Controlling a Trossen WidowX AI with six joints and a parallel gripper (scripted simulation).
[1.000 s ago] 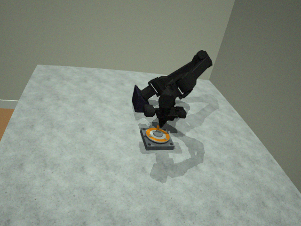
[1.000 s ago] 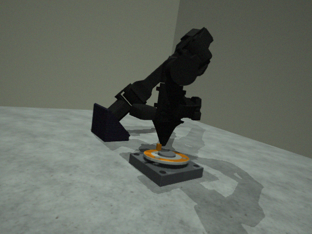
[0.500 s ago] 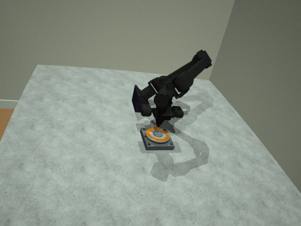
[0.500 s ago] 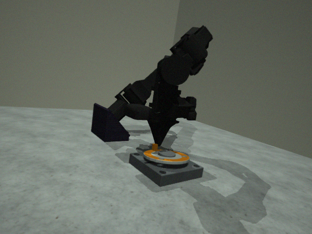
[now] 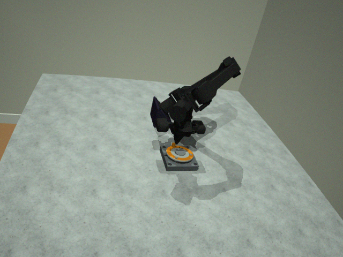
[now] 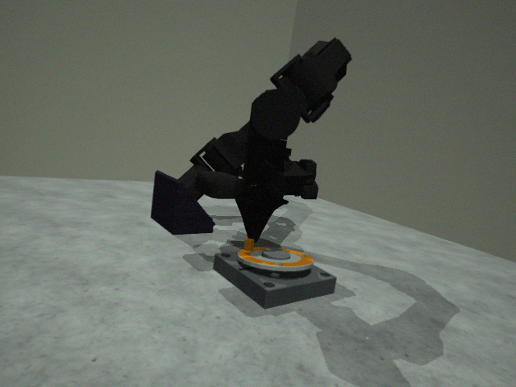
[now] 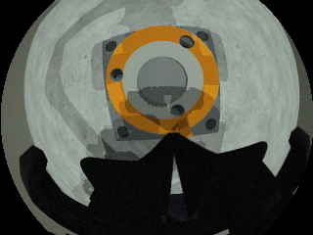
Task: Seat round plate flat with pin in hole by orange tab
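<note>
Right now my gripper tip is 50 mm short of the dark square base, 10 mm to the right of it and 20 mm above it.
</note>
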